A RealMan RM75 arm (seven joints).
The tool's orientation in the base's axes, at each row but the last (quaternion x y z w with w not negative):
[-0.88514, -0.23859, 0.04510, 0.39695]
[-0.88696, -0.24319, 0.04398, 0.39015]
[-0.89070, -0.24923, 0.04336, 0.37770]
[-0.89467, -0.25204, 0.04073, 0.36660]
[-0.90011, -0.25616, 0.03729, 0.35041]
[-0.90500, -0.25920, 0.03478, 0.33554]
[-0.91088, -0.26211, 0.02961, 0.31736]
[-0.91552, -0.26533, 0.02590, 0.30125]
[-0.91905, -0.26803, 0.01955, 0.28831]
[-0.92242, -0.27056, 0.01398, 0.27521]
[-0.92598, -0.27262, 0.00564, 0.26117]
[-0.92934, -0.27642, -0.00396, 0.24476]
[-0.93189, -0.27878, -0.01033, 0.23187]
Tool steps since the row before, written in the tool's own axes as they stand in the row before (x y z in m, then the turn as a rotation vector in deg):
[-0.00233, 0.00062, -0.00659, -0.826, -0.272, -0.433]
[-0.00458, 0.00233, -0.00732, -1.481, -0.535, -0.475]
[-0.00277, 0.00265, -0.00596, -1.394, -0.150, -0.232]
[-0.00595, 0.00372, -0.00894, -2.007, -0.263, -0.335]
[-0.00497, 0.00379, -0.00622, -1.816, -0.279, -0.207]
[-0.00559, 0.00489, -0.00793, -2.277, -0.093, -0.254]
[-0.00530, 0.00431, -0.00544, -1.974, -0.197, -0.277]
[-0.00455, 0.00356, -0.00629, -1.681, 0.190, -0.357]
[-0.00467, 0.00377, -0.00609, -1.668, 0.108, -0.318]
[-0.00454, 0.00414, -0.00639, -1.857, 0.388, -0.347]
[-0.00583, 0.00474, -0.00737, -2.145, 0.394, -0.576]
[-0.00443, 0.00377, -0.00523, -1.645, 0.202, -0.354]
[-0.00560, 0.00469, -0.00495, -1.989, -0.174, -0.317]
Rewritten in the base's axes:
[-0.00004, -0.00591, 0.00378, -0.717, -0.518, 0.401]
[-0.00114, -0.00839, 0.00289, -1.385, -0.699, 0.545]
[0.00026, -0.00677, 0.00209, -1.216, -0.727, 0.114]
[-0.00130, -0.01079, 0.00332, -1.770, -1.019, 0.197]
[-0.00112, -0.00859, 0.00165, -1.643, -0.838, 0.133]
[-0.00077, -0.01056, 0.00245, -1.947, -1.212, 0.002]
[-0.00139, -0.00854, 0.00118, -1.729, -1.005, 0.116]
[-0.00093, -0.00808, 0.00262, -1.279, -1.164, -0.005]
[-0.00102, -0.00812, 0.00248, -1.315, -1.080, 0.009]
[-0.00072, -0.00840, 0.00273, -1.333, -1.387, -0.134]
[-0.00146, -0.00989, 0.00329, -1.540, -1.648, 0.023]
[-0.00114, -0.00740, 0.00226, -1.244, -1.151, -0.015]
[-0.00172, -0.00851, 0.00159, -1.736, -1.034, 0.062]

